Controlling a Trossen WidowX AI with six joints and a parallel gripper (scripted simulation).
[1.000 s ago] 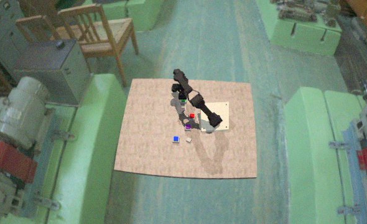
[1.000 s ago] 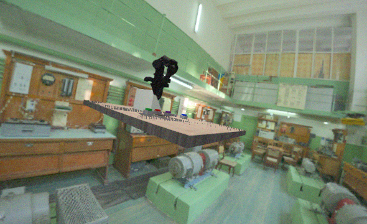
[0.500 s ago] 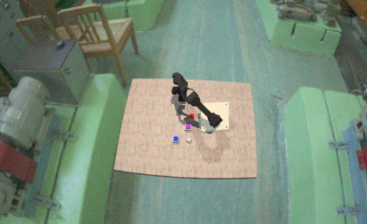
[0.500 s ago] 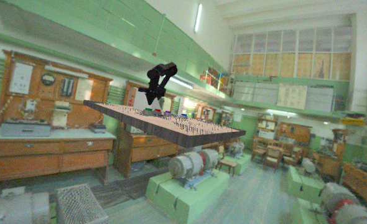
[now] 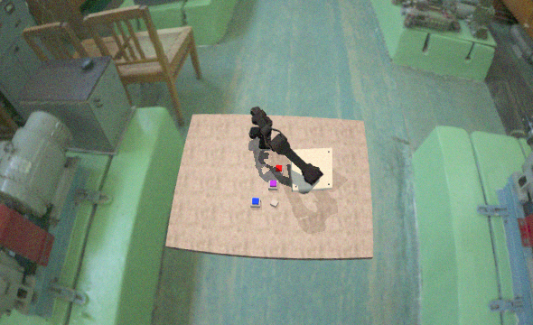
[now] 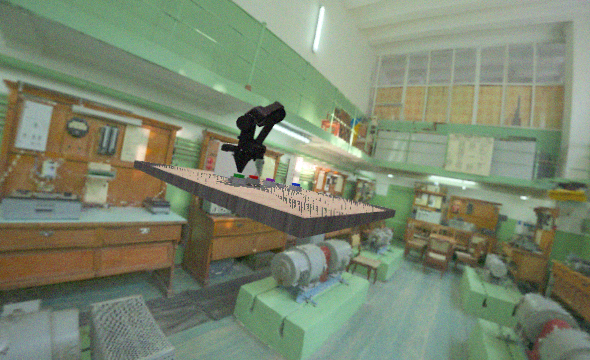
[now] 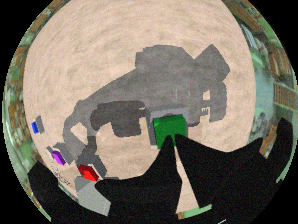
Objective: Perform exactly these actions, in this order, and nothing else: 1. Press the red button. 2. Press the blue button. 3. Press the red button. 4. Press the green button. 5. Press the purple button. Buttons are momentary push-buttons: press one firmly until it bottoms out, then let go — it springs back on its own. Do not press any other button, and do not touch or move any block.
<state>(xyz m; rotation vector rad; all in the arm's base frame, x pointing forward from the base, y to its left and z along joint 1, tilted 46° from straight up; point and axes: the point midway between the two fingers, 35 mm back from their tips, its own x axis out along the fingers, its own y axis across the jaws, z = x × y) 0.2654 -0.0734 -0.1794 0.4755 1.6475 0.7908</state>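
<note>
My gripper tip is 1 cm above the green button. From my gripper tip the other things lie so: red button 15 cm to the left, 9 cm behind, 1 cm below; blue button 36 cm to the left, 1 cm below, 1 cm behind; purple button 24 cm to the left, 8 cm behind, 1 cm below.
</note>
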